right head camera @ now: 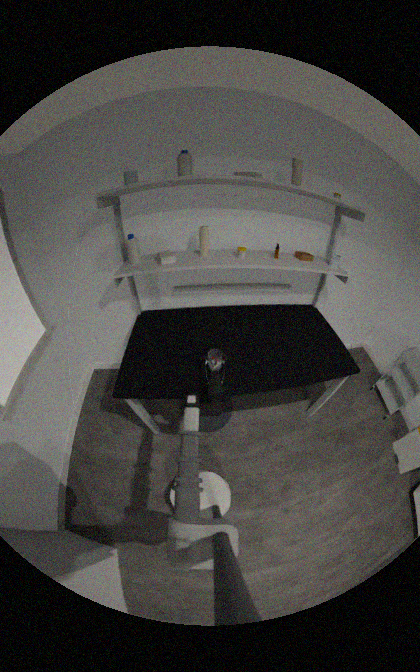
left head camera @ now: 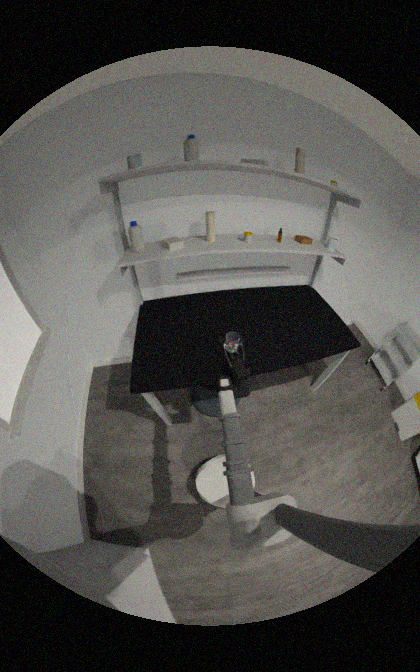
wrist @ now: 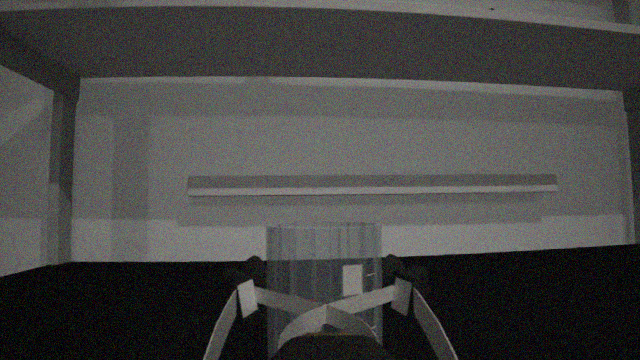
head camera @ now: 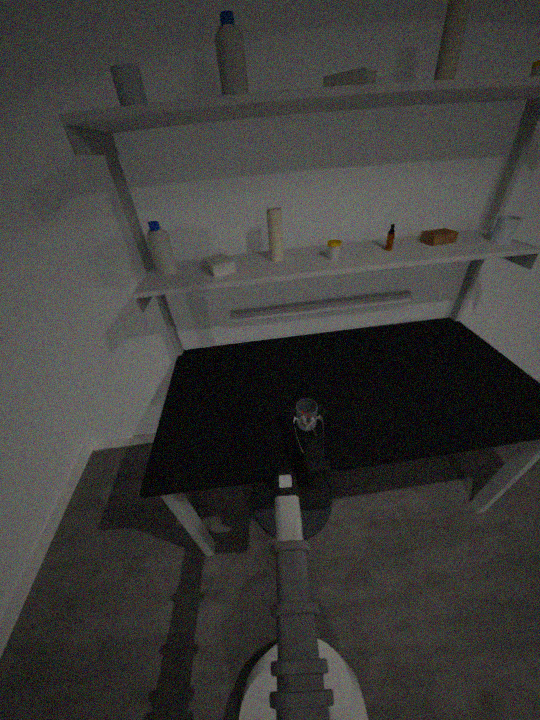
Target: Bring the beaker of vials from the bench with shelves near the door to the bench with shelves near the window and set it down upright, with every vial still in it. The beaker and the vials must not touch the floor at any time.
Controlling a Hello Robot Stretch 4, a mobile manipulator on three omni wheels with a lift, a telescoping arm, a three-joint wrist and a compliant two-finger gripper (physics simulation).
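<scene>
The clear beaker [head camera: 306,405] [left head camera: 232,338] [right head camera: 215,355] [wrist: 300,275] is upright between the fingers of my gripper [head camera: 308,419] [left head camera: 233,345] [right head camera: 215,362] [wrist: 322,277], which is shut on it. Vials show faintly through its glass in the wrist view, with small red spots inside in the head views; I cannot count them. The beaker is over the front middle part of the black bench top [head camera: 377,378] [left head camera: 290,320] [right head camera: 280,340] [wrist: 500,310]. Its base is hidden by the gripper, so I cannot tell whether it touches the top. A bright window-like panel [left head camera: 15,340] [right head camera: 17,320] is at the left.
A lower shelf [head camera: 302,267] [wrist: 300,45] with bottles, jars and boxes runs above the bench's back. An upper shelf [head camera: 290,107] is above it. A rail [head camera: 319,304] [wrist: 372,190] is on the back wall. White furniture [left head camera: 395,360] [right head camera: 400,390] stands at the right.
</scene>
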